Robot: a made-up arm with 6 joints. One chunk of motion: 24 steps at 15 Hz.
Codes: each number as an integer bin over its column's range. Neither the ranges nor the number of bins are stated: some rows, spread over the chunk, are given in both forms.
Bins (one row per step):
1: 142 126 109 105 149 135
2: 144 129 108 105 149 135
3: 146 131 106 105 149 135
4: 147 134 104 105 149 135
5: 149 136 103 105 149 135
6: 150 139 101 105 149 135
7: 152 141 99 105 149 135
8: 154 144 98 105 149 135
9: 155 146 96 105 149 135
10: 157 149 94 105 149 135
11: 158 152 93 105 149 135
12: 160 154 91 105 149 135
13: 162 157 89 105 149 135
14: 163 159 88 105 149 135
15: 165 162 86 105 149 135
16: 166 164 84 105 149 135
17: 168 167 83 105 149 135
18: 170 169 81 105 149 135
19: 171 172 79 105 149 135
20: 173 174 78 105 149 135
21: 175 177 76 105 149 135
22: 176 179 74 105 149 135
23: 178 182 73 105 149 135
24: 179 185 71 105 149 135
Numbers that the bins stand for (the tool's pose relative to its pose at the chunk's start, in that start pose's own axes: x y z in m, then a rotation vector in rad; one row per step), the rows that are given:
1: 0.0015 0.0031 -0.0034 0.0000 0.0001 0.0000
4: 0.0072 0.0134 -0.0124 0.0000 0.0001 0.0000
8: 0.0151 0.0264 -0.0232 0.0000 0.0001 0.0000
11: 0.0197 0.0367 -0.0322 0.0000 0.0001 0.0000
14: 0.0254 0.0458 -0.0413 0.0000 0.0001 0.0000
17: 0.0311 0.0561 -0.0503 0.0000 0.0001 0.0000
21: 0.0390 0.0691 -0.0629 0.0000 0.0001 0.0000
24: 0.0436 0.0794 -0.0719 0.0000 0.0001 0.0000
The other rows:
2: 0.0038 0.0069 -0.0052 0.0000 0.0001 0.0000
3: 0.0060 0.0095 -0.0088 0.0000 0.0001 0.0000
5: 0.0095 0.0160 -0.0142 0.0000 0.0001 0.0000
6: 0.0106 0.0199 -0.0178 0.0000 0.0001 0.0000
7: 0.0129 0.0225 -0.0214 0.0000 0.0001 0.0000
9: 0.0163 0.0289 -0.0268 0.0000 0.0001 0.0000
10: 0.0185 0.0328 -0.0304 0.0000 0.0001 0.0000
12: 0.0220 0.0393 -0.0358 0.0000 0.0001 0.0000
13: 0.0242 0.0432 -0.0395 0.0000 0.0001 0.0000
15: 0.0276 0.0496 -0.0449 0.0000 0.0001 0.0000
16: 0.0288 0.0522 -0.0485 0.0000 0.0001 0.0000
18: 0.0333 0.0587 -0.0539 0.0000 0.0001 0.0000
19: 0.0345 0.0626 -0.0575 0.0000 0.0001 0.0000
20: 0.0367 0.0652 -0.0593 0.0000 0.0001 0.0000
22: 0.0402 0.0716 -0.0665 0.0000 0.0001 0.0000
23: 0.0424 0.0755 -0.0683 0.0000 0.0001 0.0000

